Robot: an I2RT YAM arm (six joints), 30 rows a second.
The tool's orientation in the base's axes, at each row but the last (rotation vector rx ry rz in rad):
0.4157, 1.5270, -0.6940
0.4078, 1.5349, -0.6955
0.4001, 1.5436, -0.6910
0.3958, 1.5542, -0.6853
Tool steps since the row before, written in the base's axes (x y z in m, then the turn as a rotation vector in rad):
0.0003, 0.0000, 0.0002, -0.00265, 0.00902, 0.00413
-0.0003, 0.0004, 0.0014, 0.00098, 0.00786, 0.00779
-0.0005, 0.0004, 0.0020, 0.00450, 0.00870, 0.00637
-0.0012, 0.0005, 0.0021, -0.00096, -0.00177, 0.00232
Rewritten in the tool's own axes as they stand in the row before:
-0.0002, 0.0002, 0.0002, -0.00519, 0.00432, -0.00774
-0.0014, -0.0001, -0.0005, -0.00896, 0.00510, -0.00413
-0.0020, -0.0004, -0.0006, -0.00807, 0.00822, -0.00198
-0.0020, -0.0008, -0.0012, -0.00191, -0.00238, 0.00040

